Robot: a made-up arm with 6 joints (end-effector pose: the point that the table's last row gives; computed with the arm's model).
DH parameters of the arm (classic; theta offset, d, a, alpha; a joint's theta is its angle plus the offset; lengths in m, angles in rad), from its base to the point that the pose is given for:
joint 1: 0 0.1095 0.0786 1.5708
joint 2: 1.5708 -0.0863 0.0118 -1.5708
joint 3: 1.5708 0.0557 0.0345 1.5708
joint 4: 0 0.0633 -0.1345 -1.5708
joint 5: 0 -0.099 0.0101 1.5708
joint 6: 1.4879 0 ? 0
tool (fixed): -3.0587 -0.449 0 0
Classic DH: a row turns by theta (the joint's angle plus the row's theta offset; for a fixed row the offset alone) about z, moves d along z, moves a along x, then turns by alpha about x.
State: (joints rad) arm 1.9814 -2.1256 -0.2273 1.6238 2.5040 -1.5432
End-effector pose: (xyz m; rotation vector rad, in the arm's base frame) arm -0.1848 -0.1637 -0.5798 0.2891 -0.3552 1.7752
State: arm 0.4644 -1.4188 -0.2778 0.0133 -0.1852 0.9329
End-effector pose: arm -0.3495 -0.2740 0.2494 0.7260 1.3020 0.8254
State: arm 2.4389 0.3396 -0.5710 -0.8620 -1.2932 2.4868
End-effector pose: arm -0.5072 0.2278 -0.0600 -2.1416 0.7030 -1.4387
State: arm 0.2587 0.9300 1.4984 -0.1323 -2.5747 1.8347
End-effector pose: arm 0.4002 0.4717 0.0022 0.0092 -1.7909 2.2087
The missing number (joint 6, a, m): 0.3998
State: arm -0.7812 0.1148 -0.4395 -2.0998 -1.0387 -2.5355
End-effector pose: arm -0.1898 -0.3769 -0.0852 -0.9678 -0.2477 0.5939
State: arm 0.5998 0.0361 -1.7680 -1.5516 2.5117 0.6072
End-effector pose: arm 0.0871 -0.5409 0.2762 -0.6856 1.5030 1.7923
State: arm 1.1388 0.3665 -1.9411 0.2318 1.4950 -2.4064
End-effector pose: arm -0.1395 0.7607 0.0039 0.5199 0.5925 -1.1582
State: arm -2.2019 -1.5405 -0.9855 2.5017 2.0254 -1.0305
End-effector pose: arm 0.0545 -0.6864 -0.3017 -0.9623 -1.0848 -2.5258
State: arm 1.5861 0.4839 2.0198 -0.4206 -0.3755 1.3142
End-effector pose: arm 0.2567 -0.3098 0.3962 -1.6432 -1.1504 1.4900
